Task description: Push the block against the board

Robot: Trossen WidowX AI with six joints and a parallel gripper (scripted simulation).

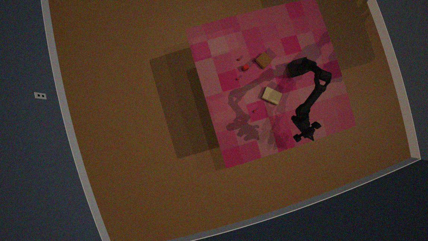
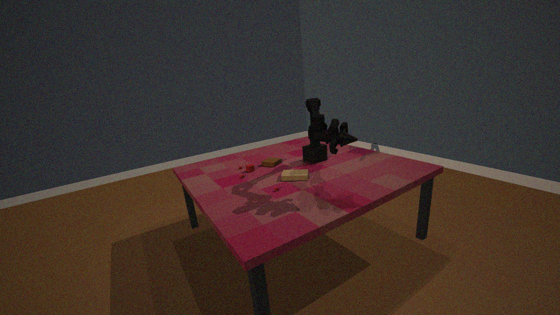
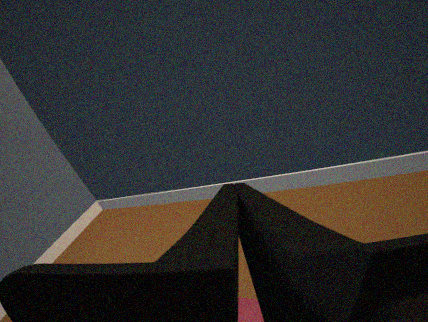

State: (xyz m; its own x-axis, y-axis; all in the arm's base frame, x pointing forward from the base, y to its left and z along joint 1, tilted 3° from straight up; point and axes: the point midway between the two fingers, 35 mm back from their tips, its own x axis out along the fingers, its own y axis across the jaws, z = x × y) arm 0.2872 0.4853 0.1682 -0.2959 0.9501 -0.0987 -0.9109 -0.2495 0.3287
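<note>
Now: the red cube 13 cm ahead of my gripper tip, 72 cm to the right of it and 25 cm below it. The rest, counted from my gripper tip: board 2 cm ahead, 41 cm to the right, 26 cm below; then darker tan square block 5 cm behind, 72 cm to the right, 26 cm below.
</note>
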